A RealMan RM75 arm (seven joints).
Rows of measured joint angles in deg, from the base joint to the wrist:
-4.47 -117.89 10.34 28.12 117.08 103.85 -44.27
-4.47 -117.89 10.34 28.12 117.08 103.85 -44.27
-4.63 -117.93 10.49 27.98 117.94 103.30 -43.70
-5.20 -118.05 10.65 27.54 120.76 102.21 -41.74
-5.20 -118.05 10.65 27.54 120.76 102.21 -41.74
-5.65 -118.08 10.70 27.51 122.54 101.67 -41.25
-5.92 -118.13 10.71 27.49 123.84 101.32 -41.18
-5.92 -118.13 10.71 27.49 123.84 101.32 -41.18
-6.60 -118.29 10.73 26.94 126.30 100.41 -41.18
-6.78 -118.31 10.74 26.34 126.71 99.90 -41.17
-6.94 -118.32 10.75 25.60 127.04 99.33 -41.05
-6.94 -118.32 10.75 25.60 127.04 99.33 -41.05
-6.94 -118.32 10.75 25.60 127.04 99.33 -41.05
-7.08 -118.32 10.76 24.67 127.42 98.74 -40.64
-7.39 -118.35 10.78 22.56 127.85 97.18 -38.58
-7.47 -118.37 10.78 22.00 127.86 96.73 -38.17
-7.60 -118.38 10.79 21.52 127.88 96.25 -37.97
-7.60 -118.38 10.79 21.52 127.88 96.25 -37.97
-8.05 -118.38 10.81 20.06 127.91 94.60 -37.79
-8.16 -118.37 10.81 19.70 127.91 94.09 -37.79
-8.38 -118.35 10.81 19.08 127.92 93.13 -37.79
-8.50 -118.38 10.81 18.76 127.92 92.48 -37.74
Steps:
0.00 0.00 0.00 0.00 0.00 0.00 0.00
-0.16 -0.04 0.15 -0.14 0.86 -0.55 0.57
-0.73 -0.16 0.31 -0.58 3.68 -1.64 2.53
-0.73 -0.16 0.31 -0.58 3.68 -1.64 2.53
-1.18 -0.19 0.36 -0.61 5.46 -2.18 3.02
-1.45 -0.24 0.37 -0.63 6.76 -2.53 3.09
-1.45 -0.24 0.37 -0.63 6.76 -2.53 3.09
-2.13 -0.40 0.39 -1.18 9.22 -3.44 3.09
-2.31 -0.42 0.40 -1.78 9.63 -3.95 3.10
-2.47 -0.43 0.41 -2.52 9.96 -4.52 3.22
-2.47 -0.43 0.41 -2.52 9.96 -4.52 3.22
-2.47 -0.43 0.41 -2.52 9.96 -4.52 3.22
-2.61 -0.43 0.42 -3.45 10.34 -5.11 3.63
-2.92 -0.46 0.44 -5.56 10.77 -6.67 5.69
-3.00 -0.48 0.44 -6.12 10.78 -7.12 6.10
-3.13 -0.49 0.45 -6.60 10.80 -7.60 6.30
-3.13 -0.49 0.45 -6.60 10.80 -7.60 6.30
-3.58 -0.49 0.47 -8.06 10.83 -9.25 6.48
-3.69 -0.48 0.47 -8.42 10.83 -9.76 6.48
-3.91 -0.46 0.47 -9.04 10.84 -10.72 6.48
-4.03 -0.49 0.47 -9.36 10.84 -11.37 6.53

